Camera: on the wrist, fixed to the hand. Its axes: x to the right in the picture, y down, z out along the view.
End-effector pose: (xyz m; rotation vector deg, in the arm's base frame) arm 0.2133 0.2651 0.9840 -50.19 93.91 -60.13
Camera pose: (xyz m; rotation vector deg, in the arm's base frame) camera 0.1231 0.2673 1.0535 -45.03 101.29 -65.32
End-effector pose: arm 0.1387 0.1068 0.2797 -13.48 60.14 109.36
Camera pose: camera 0.1607 0.0454 0.1864 -21.68 67.09 110.21
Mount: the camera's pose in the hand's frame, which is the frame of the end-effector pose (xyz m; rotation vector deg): -0.0007 -0.0574 -0.0983 0.65 9.15 0.99
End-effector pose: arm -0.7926 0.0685 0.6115 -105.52 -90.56 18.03
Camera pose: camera -0.7799 0.0367 0.7201 -104.58 -83.19 10.26
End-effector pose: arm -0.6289 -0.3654 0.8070 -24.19 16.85 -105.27
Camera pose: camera -0.7204 -0.3487 0.7414 -15.16 22.63 -106.47
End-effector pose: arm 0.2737 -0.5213 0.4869 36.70 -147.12 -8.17
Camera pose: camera 0.3454 -0.5702 0.5606 34.86 -138.73 -3.91
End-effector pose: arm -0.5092 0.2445 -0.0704 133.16 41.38 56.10
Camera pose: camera -0.5993 0.3101 -0.0472 130.87 44.28 67.70
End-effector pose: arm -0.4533 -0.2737 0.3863 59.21 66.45 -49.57
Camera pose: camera -0.5362 -0.1978 0.3685 65.11 73.28 -45.11
